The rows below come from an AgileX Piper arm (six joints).
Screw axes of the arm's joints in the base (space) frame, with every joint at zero. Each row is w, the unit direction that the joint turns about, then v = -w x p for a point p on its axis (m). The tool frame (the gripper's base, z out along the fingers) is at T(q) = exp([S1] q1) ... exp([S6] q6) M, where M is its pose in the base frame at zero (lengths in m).
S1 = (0, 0, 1, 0, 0, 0)
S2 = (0, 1, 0, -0.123, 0, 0)
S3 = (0, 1, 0, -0.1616, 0, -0.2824)
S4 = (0.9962, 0, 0.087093, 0, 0.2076, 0)
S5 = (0, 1, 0, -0.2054, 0, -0.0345)
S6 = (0.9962, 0, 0.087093, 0, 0.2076, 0)
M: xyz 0.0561 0 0.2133 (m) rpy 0 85.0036 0 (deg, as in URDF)
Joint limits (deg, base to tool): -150..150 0..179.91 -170..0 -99.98..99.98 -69.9..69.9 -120..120
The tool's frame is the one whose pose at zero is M.
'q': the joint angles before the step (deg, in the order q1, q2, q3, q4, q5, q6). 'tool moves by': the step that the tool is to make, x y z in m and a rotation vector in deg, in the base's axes. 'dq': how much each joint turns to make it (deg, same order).
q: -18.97 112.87 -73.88 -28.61 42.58 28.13
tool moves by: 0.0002 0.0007 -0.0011 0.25 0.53 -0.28
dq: 0.12 0.25 -0.20 0.27 0.61 0.01
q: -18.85 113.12 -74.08 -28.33 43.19 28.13
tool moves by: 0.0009 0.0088 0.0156 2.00 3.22 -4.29
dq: 1.37 -0.56 -3.51 3.41 8.87 0.53
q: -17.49 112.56 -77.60 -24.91 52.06 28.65
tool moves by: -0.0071 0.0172 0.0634 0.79 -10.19 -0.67
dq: 1.48 -9.05 -1.11 4.15 0.72 0.16
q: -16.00 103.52 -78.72 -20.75 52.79 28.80
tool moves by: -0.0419 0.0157 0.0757 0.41 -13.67 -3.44
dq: 0.00 -14.39 2.49 2.88 -0.30 3.25
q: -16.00 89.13 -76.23 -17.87 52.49 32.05
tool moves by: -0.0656 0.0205 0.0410 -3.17 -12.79 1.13
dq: -0.01 -17.12 10.01 -0.26 -6.12 1.00
